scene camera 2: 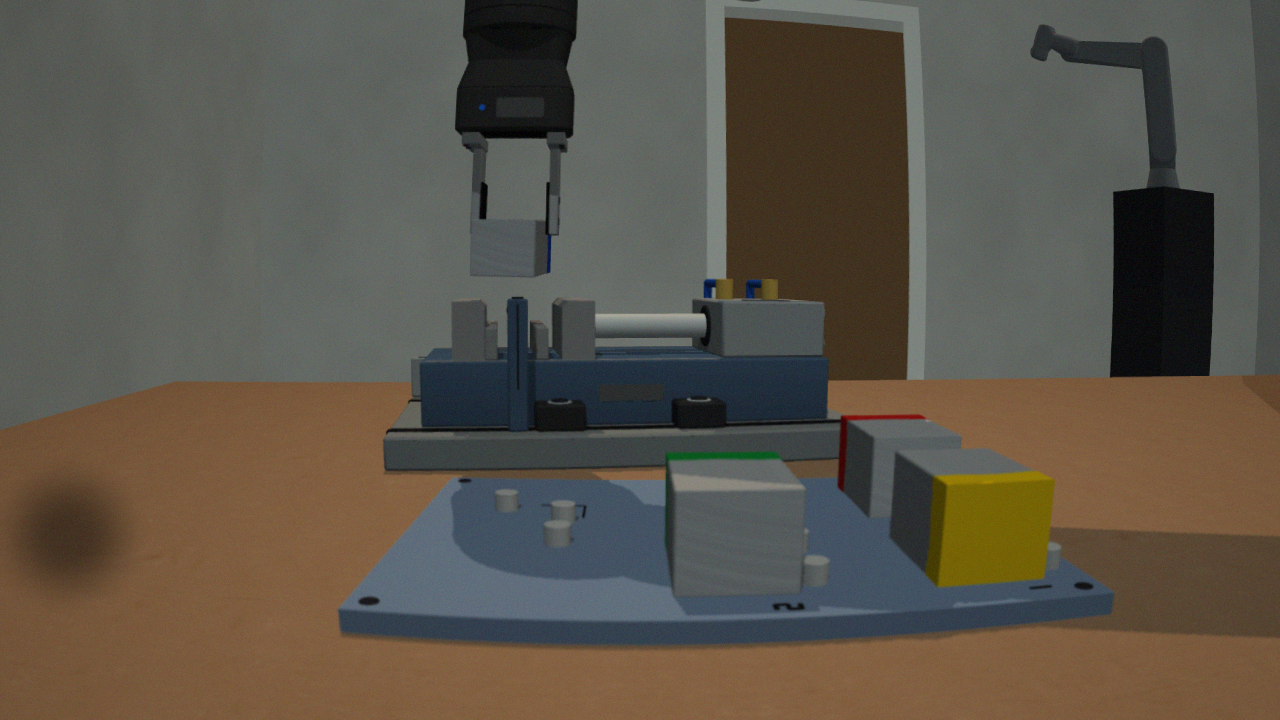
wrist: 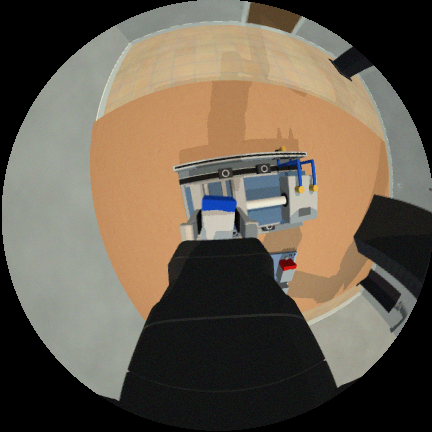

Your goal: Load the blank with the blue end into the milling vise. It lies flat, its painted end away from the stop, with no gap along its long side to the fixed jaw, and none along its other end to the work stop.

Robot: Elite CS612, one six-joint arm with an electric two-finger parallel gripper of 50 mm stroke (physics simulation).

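My gripper (scene camera 2: pixel 516 210) (wrist: pixel 217 215) is shut on the grey blank with the blue end (scene camera 2: pixel 508 248) (wrist: pixel 219 220) and holds it level in the air above the jaws. Its blue end points away from scene camera 2. The milling vise (scene camera 2: pixel 716 385) (wrist: pixel 262 185) stands below. In the scene view one upright jaw (scene camera 2: pixel 468 329) is at the left and the other jaw (scene camera 2: pixel 572 328) is on the rod side, with a space between them. The blue upright work stop (scene camera 2: pixel 518 362) stands at the vise's near side. In the wrist view the blank hides part of the jaws.
A blue tray (scene camera 2: pixel 501 582) with pegs lies in front of the vise. It carries a green-ended blank (scene camera 2: pixel 735 528), a yellow-ended blank (scene camera 2: pixel 989 528) and a red-ended blank (scene camera 2: pixel 904 461) (wrist: pixel 286 270). Blue and yellow fittings (scene camera 2: pixel 765 288) (wrist: pixel 300 189) rise from the vise's right end block.
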